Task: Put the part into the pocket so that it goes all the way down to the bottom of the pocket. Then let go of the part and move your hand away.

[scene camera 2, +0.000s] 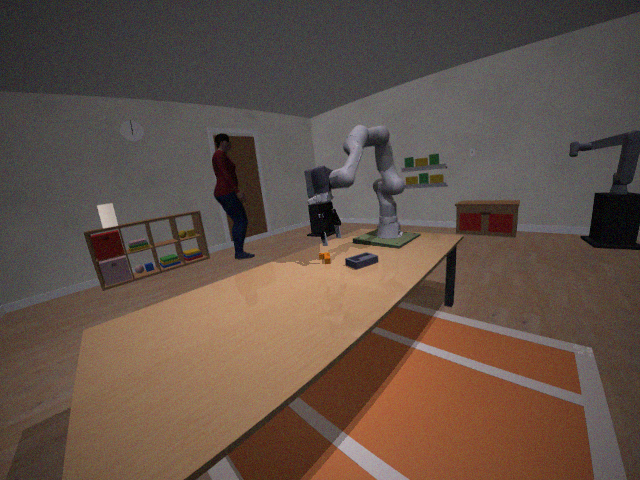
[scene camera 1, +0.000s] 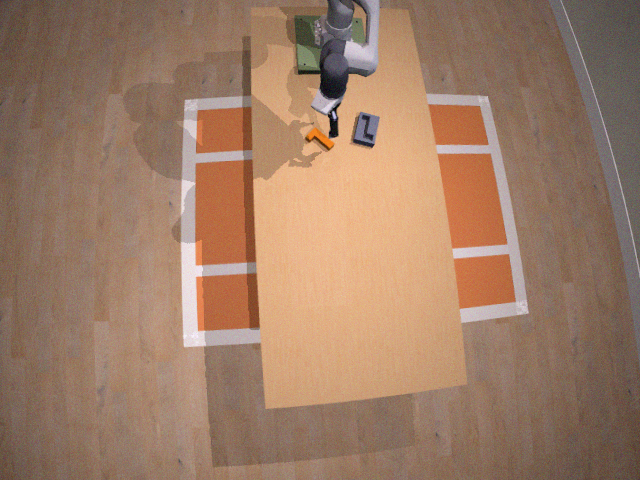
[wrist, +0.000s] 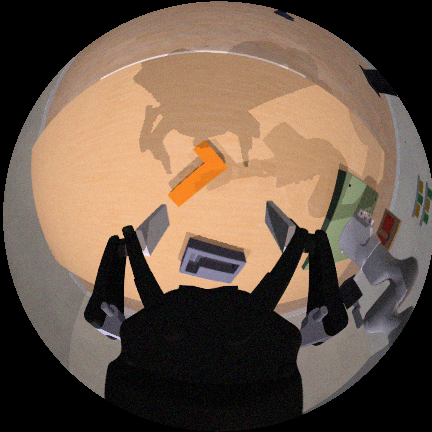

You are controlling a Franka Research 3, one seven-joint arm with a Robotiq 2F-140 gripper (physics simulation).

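Note:
The orange L-shaped part (scene camera 1: 323, 140) (scene camera 2: 325, 260) (wrist: 197, 181) lies flat on the table. The grey-blue block (scene camera 1: 375, 128) (scene camera 2: 361, 261) (wrist: 215, 276) with the L-shaped pocket lies apart from it, to its right in the first scene view; no part is in the pocket. My gripper (scene camera 1: 333, 134) (scene camera 2: 331, 238) (wrist: 215, 212) is open and empty, and hangs above the table. In the first scene view its fingers show between the part and the block, nearer the part. In the wrist view the part lies just beyond the gap between the fingertips, and the block shows between the fingers, lower down.
The arm's green base plate (scene camera 1: 307, 62) (scene camera 2: 369, 240) (wrist: 360, 192) lies on the wooden table (scene camera 1: 356, 258) (scene camera 2: 217, 341) at the arm's end. A person (scene camera 2: 227, 180) stands beyond the table, near a door. A low shelf unit (scene camera 2: 149, 241) stands at the far left.

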